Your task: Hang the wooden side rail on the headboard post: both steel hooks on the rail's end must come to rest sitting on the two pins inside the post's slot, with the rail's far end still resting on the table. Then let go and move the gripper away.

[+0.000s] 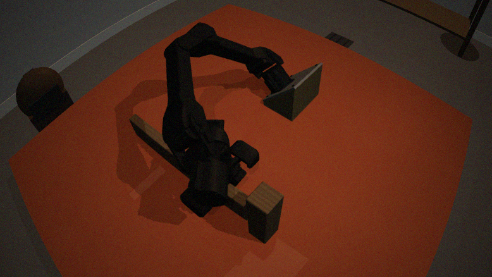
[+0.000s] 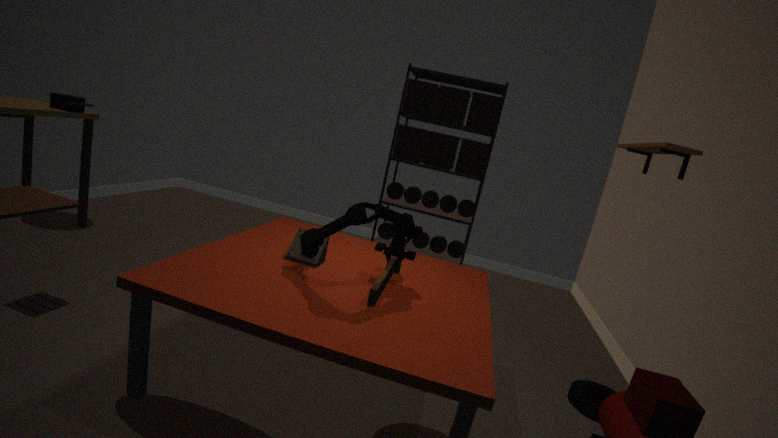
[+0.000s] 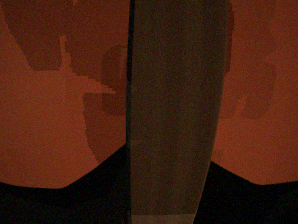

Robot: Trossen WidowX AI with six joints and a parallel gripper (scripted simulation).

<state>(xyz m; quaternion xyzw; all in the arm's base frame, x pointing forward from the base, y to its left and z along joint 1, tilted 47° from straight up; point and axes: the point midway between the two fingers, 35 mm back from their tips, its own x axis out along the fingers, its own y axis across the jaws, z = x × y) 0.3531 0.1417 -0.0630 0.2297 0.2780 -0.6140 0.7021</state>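
Right now my gripper tip is 110 mm to the right of the wooden headboard post, 40 mm below it and 10 mm past it.
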